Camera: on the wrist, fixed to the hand. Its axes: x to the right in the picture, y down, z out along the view.
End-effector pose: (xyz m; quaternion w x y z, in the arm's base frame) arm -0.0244 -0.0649 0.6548 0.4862 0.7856 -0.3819 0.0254
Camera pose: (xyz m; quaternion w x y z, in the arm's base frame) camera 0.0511 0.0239 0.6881 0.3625 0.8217 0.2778 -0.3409
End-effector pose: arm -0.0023 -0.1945 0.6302 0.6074 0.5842 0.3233 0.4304
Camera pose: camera -0.0897 -0.1294 0.5770 0.7435 0.1859 0.6288 -0.1313
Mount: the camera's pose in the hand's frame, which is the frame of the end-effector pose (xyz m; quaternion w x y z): 0.0160 -0.0433 -0.1121 0.7070 -0.0084 -0.0152 -0.7070
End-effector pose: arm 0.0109 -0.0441 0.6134 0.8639 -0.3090 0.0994 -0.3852
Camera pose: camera -0.0503 -0.1292 0.5524 0.3373 -0.3018 -0.1581 -0.8776
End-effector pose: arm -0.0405 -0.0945 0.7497 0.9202 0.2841 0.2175 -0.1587
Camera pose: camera -0.0796 -0.0650 0.6388 0.5441 0.0369 0.3420 -0.7653
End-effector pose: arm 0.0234 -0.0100 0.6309 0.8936 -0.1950 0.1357 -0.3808
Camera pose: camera -0.0368 -0.0767 0.5495 0.3630 -0.2471 -0.0523 -0.8969
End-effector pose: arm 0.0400 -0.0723 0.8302 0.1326 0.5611 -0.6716 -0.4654
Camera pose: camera 0.1404 -0.1370 0.8508 0.2408 -0.8633 0.0762 0.4369
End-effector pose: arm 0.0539 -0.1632 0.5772 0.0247 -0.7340 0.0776 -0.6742
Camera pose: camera -0.0527 -0.1152 0.6091 0.4642 0.5843 0.4588 0.4823
